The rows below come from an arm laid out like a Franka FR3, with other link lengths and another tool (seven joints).
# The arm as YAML. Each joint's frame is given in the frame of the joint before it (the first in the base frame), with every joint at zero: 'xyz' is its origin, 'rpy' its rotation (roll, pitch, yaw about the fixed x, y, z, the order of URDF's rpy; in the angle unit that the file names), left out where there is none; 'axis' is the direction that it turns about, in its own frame. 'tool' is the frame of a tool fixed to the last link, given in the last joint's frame.
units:
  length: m
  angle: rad
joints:
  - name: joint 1
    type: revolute
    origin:
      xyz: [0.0, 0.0, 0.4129]
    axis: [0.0, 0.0, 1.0]
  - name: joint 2
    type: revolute
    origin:
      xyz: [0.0, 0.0, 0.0]
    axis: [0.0, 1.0, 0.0]
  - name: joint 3
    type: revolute
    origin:
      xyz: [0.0, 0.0, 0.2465]
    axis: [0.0, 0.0, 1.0]
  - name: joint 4
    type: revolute
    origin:
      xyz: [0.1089, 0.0, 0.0]
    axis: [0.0, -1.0, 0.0]
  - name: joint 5
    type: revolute
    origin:
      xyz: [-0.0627, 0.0, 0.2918]
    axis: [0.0, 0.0, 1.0]
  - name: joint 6
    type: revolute
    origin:
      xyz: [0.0, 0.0, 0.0]
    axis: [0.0, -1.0, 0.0]
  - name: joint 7
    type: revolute
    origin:
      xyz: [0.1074, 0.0, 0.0]
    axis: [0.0, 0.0, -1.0]
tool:
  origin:
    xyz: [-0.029, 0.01, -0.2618]
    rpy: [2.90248, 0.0, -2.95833]
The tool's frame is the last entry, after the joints.
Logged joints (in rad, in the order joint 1, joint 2, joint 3, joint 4, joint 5, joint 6, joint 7), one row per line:
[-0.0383 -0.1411 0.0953 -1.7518 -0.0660 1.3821 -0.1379]
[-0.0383 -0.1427 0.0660 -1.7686 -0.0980 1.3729 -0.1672]
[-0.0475 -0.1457 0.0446 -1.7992 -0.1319 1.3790 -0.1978]
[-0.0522 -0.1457 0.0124 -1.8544 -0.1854 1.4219 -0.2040]
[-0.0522 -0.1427 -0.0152 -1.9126 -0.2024 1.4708 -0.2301]
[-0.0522 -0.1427 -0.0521 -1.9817 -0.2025 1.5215 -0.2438]
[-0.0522 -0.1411 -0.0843 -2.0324 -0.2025 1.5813 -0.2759]
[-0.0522 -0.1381 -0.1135 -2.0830 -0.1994 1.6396 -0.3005]
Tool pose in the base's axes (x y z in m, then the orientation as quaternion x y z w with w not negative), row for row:
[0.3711 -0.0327 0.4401 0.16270 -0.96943 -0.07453 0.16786]
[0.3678 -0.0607 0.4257 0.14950 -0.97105 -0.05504 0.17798]
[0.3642 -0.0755 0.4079 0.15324 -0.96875 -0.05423 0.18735]
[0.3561 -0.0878 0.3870 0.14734 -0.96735 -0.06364 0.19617]
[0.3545 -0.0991 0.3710 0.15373 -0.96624 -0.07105 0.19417]
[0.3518 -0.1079 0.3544 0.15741 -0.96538 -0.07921 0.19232]
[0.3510 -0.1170 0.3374 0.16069 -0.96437 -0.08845 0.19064]
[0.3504 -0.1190 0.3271 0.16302 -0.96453 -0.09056 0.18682]
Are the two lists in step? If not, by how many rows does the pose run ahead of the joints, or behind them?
The pose runs 2 rows ahead of the joints: the pose in row i belongs to the joints in row i + 2.
